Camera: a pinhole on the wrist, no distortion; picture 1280 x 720 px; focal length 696.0 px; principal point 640.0 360.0 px. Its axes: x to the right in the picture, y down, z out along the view. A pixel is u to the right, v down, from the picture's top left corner.
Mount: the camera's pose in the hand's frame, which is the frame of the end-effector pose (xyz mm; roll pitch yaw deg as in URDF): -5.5 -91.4 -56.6 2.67 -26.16 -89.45
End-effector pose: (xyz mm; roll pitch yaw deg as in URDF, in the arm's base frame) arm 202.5 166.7 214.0 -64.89 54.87 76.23
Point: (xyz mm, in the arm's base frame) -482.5 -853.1 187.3
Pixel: outside the picture
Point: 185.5 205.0 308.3
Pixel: 783.6 83.2
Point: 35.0 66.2 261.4
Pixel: 226.5 68.2
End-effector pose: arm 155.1 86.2 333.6 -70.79 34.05 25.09
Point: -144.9 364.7 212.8
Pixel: 362.4 321.2
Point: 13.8 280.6 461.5
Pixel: 749.6 168.7
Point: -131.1 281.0 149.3
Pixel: 189.0 336.6
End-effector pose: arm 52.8 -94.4 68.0 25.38 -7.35 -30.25
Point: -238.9 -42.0 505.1
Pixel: 700.1 132.0
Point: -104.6 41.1 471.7
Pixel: 520.3 203.3
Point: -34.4 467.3 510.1
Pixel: 62.2 57.0
